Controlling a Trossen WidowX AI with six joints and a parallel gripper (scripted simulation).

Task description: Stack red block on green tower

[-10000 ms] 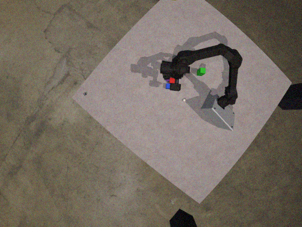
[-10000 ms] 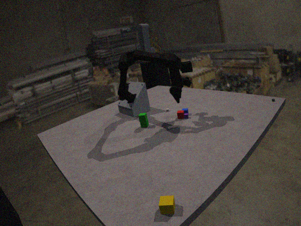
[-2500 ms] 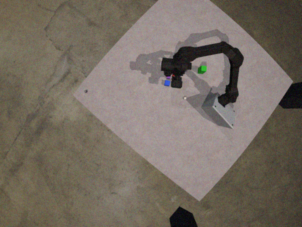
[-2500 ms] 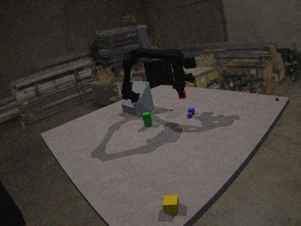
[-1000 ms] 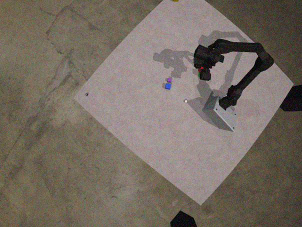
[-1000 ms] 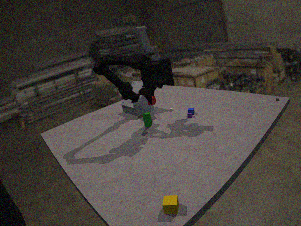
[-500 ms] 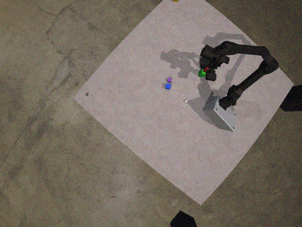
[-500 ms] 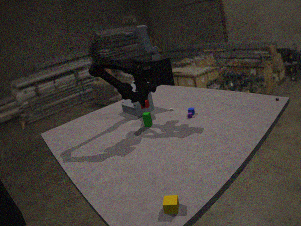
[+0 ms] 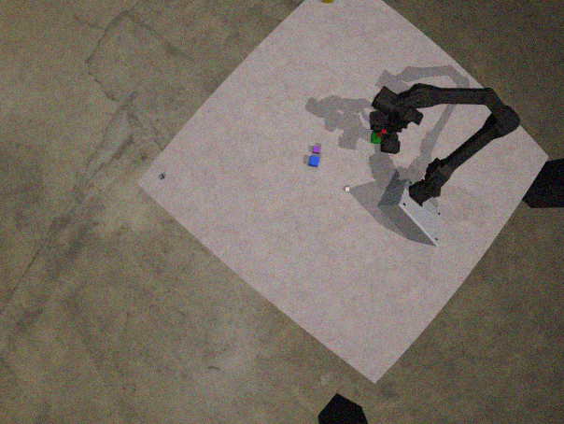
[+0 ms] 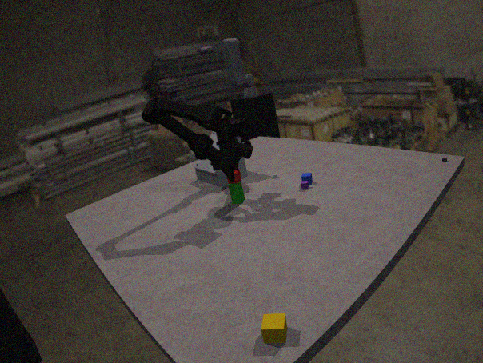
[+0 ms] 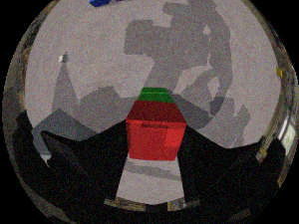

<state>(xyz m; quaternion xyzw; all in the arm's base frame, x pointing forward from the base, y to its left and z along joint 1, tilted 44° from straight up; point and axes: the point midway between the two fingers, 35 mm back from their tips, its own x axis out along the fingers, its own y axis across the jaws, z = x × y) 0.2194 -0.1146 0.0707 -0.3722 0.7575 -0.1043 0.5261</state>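
The red block lies 10 mm above my gripper tip. Round my gripper tip: small white object: 20 mm behind, 240 mm to the left, 80 mm below; then purple block: 170 mm ahead, 180 mm to the left, 70 mm below; then blue block: 150 mm ahead, 220 mm to the left, 70 mm below.
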